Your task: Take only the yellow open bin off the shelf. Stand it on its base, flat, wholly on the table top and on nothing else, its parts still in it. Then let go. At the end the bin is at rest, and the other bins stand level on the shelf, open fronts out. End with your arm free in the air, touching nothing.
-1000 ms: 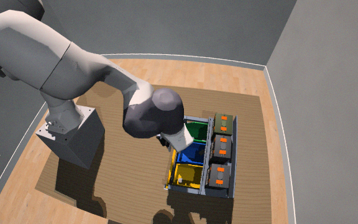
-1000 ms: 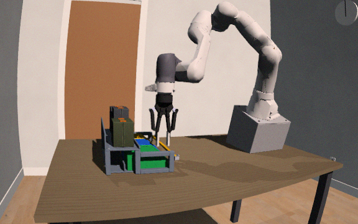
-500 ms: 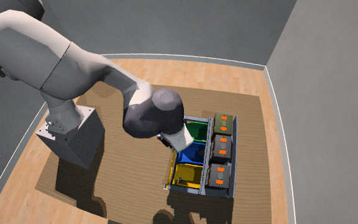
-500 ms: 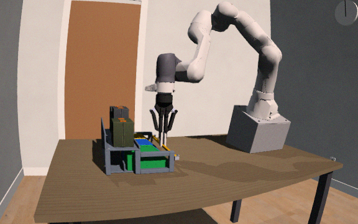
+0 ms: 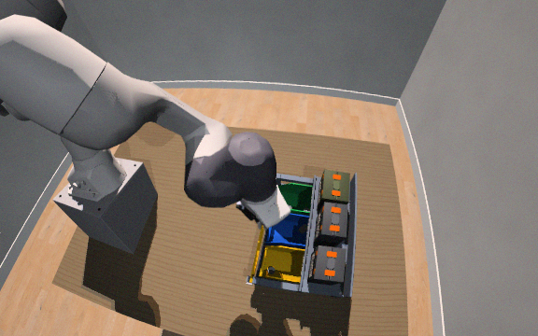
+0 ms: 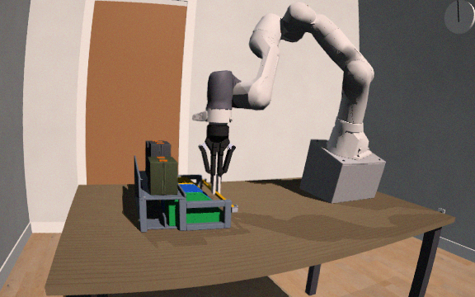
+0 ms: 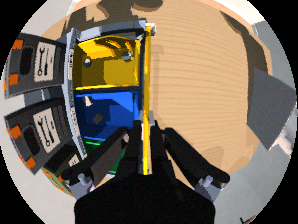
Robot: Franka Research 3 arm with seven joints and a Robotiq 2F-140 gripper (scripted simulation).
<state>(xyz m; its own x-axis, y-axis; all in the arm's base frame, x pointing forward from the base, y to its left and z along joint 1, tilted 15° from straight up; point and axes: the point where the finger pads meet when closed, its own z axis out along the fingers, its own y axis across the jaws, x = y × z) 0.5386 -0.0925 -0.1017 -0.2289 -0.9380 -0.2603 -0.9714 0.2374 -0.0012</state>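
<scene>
Right now my hand is 3 cm above the yellow rail. Also, from my hand: yellow open bin (13 cm to the right, 8 cm ahead, 5 cm below); blue bin (10 cm ahead, 5 cm below, 2 cm to the right); green bin (13 cm ahead, 8 cm to the left, 5 cm below).
</scene>
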